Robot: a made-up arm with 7 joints.
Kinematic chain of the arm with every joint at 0, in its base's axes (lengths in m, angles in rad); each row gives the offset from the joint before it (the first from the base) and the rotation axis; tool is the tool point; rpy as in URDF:
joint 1: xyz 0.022 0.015 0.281 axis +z
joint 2: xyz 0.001 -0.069 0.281 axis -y
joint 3: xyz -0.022 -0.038 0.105 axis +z
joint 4: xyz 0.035 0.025 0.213 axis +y
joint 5: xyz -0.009 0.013 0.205 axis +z
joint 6: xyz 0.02 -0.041 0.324 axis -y
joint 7: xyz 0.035 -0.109 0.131 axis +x
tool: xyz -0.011 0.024 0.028 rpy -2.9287 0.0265 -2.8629
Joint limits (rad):
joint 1: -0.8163..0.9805
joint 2: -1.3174..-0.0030
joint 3: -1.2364..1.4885
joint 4: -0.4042..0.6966
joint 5: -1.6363..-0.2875
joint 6: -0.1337..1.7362
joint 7: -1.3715..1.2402
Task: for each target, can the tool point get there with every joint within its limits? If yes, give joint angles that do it. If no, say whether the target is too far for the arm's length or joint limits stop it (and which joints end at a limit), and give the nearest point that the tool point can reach.
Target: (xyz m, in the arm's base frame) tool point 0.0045 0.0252 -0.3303
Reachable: no: joint limits stop it (at a limit: joint 1, joint 2, joint 4, joint 5, joint 6, joint 7) | nearest point 0.5477 0.7261 0.3387 | short by 1.111 m
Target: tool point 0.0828 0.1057 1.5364
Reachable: yes | joints -0.0722 -0.2336 -0.7999 -0.2176 -1.3938 0.3739 0.1457
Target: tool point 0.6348 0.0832 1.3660
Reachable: yes | joints 0.4420 -0.4501 -0.3387 0.4540 -0.7213 0.5950 -0.1056
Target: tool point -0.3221 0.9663 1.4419
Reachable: no: too far | nearest point -0.0190 0.6196 1.2663 | short by 0.493 m
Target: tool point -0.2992 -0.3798 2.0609
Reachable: no: too far | nearest point -0.1941 -0.2593 1.5634 | short by 0.523 m
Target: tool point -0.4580 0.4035 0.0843
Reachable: no: joint limits stop it (at a limit: joint 1, joint 2, joint 4, joint 5, joint 6, joint 7) | nearest point 0.2579 0.8612 0.5283 | short by 0.959 m
